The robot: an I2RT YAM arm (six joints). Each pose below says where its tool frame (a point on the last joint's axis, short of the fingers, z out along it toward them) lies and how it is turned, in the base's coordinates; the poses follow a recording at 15 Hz.
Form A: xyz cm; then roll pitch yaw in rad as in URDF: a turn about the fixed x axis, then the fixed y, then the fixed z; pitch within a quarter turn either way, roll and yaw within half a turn.
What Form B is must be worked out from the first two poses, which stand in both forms.
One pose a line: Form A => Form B
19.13 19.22 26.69 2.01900 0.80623 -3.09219 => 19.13 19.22 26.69 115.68 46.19 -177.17
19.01 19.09 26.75 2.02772 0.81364 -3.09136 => 19.01 19.09 26.75 116.18 46.62 -177.12
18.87 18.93 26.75 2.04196 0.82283 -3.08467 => 18.87 18.93 26.75 117.00 47.14 -176.74
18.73 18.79 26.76 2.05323 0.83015 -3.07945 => 18.73 18.79 26.76 117.64 47.56 -176.44
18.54 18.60 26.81 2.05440 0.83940 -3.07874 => 18.54 18.60 26.81 117.71 48.09 -176.40
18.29 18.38 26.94 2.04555 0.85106 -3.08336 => 18.29 18.38 26.94 117.20 48.76 -176.66
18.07 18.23 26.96 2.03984 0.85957 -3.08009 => 18.07 18.23 26.96 116.87 49.25 -176.48
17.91 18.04 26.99 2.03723 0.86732 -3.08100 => 17.91 18.04 26.99 116.72 49.69 -176.53
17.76 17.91 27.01 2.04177 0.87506 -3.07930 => 17.76 17.91 27.01 116.98 50.14 -176.43
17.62 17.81 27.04 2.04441 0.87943 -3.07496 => 17.62 17.81 27.04 117.14 50.39 -176.18
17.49 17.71 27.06 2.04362 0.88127 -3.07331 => 17.49 17.71 27.06 117.09 50.49 -176.09
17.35 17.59 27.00 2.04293 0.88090 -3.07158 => 17.35 17.59 27.00 117.05 50.47 -175.99
